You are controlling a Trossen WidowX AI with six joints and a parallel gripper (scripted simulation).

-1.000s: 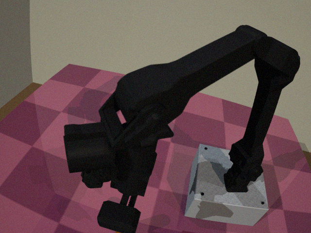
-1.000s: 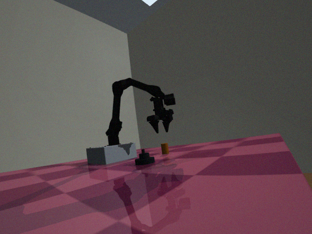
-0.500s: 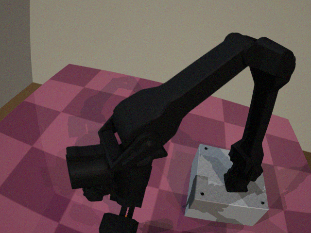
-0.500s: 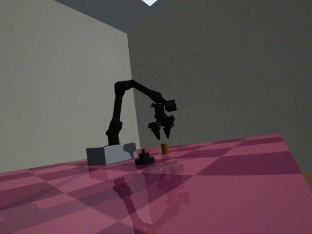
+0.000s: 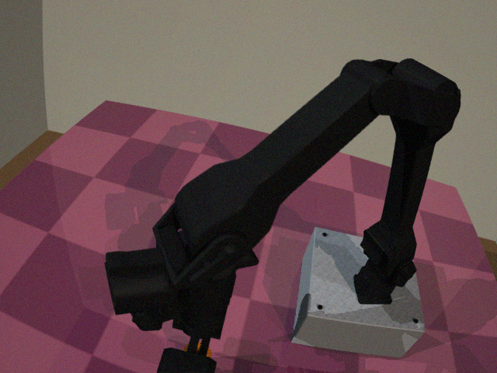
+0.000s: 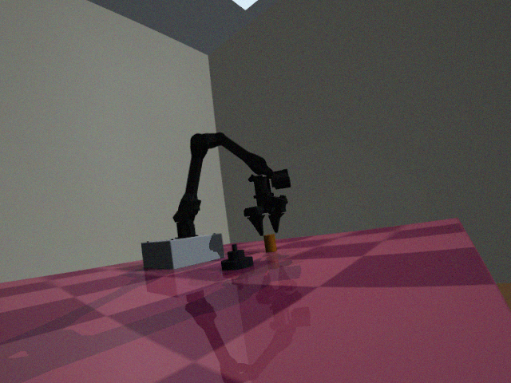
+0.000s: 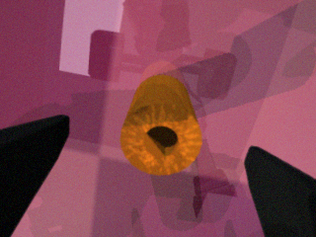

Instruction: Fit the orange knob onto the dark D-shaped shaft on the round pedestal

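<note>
My gripper tip is now 30 mm above the orange knob. Round my gripper tip: round pedestal 30 mm ahead, 260 mm to the right, 30 mm below.
</note>
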